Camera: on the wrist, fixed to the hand. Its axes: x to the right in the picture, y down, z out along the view.
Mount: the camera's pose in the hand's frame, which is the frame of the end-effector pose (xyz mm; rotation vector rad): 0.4 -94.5 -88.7 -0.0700 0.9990 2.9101
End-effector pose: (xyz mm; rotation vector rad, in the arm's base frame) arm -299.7 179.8 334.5 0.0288 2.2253 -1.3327
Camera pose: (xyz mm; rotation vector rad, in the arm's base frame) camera -365.7 204.4 443.3 2.6026 0.3208 0.7290
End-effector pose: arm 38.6 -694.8 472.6 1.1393 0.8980 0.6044
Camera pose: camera -39.5 -680.5 370.1 -0.7603 0.6427 -2.2035
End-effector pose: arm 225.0 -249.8 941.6 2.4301 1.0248 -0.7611
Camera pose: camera 184.1 -139.8 996.5 1.3038 -2.1049 1.3323
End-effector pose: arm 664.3 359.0 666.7 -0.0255 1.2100 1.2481
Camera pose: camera 672.5 268.6 574.1 -0.6975 -0.5060 -1.4331
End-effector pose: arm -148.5 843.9 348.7 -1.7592 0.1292 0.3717
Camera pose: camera -105.3 779.2 452.4 0.1079 -2.6237 -0.9801
